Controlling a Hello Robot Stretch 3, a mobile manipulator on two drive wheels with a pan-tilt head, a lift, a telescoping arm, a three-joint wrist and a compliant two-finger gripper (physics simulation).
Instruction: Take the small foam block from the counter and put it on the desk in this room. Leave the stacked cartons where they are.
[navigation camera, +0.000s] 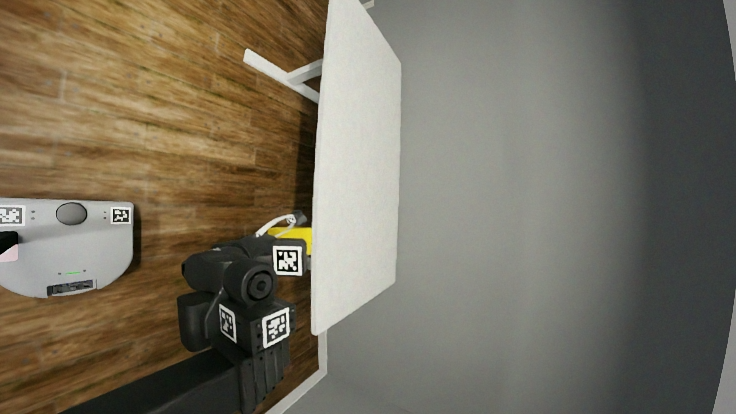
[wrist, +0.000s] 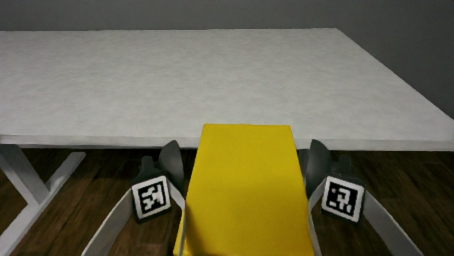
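Seen in the pictures: gripper, fingertip midpoint: (wrist: 243, 159); robot's base at its link origin: (navigation camera: 73, 212).
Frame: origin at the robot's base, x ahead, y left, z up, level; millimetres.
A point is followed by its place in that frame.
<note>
The small yellow foam block (navigation camera: 291, 233) {x 1, y -332, z 890 mm} (wrist: 247, 190) {x -21, y -336, z 890 mm} is held between the two fingers of my gripper (navigation camera: 303, 237) {x -19, y -389, z 862 mm} (wrist: 243, 159) {x -19, y -389, z 862 mm}, its far end pointing at the desk. The white desk (navigation camera: 357, 154) {x 300, y -841, z 720 mm} (wrist: 225, 80) {x 22, y -836, z 720 mm} is in front of the gripper. In the wrist view the block's far end overlaps the desk's front edge; in the navigation view the block meets that edge, and the wrist hides part of it. I cannot tell the gap between block and desk. The counter and the stacked cartons do not show in these views.
White desk legs (navigation camera: 277, 72) (wrist: 37, 205) stand on the wooden floor (navigation camera: 169, 128) {x 399, y -305, z 0 mm} under the desk's left part. A grey wall (navigation camera: 514, 205) {x 108, y -1412, z 1410 mm} (wrist: 175, 14) {x 273, y -1408, z 773 mm} is behind the desk. My grey base (navigation camera: 97, 236) {x -73, y -65, z 160 mm} is at the left of the navigation view, my black arm at the bottom.
</note>
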